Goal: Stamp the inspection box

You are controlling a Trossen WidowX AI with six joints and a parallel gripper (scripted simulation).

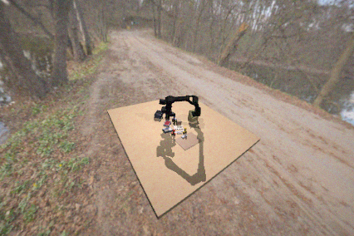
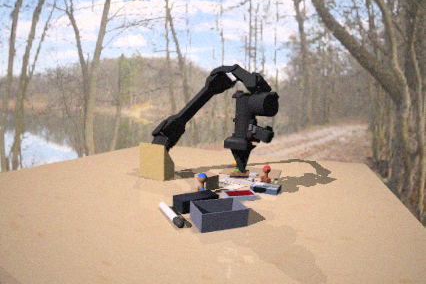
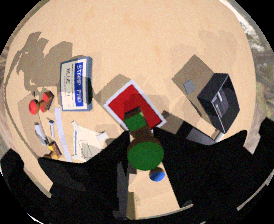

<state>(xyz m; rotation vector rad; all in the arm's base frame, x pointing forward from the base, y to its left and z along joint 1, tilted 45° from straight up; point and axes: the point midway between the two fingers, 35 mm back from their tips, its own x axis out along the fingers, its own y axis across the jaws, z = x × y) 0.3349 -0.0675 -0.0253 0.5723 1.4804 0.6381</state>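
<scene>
My gripper tip is now 8 cm above the red ink pad. From my gripper tip the other things lie so: green-knobbed stamp (right at my gripper tip); then black block (13 cm to the right, 8 cm behind, 7 cm below); then blue-knobbed stamp (11 cm behind, 6 cm below, 3 cm to the right).
</scene>
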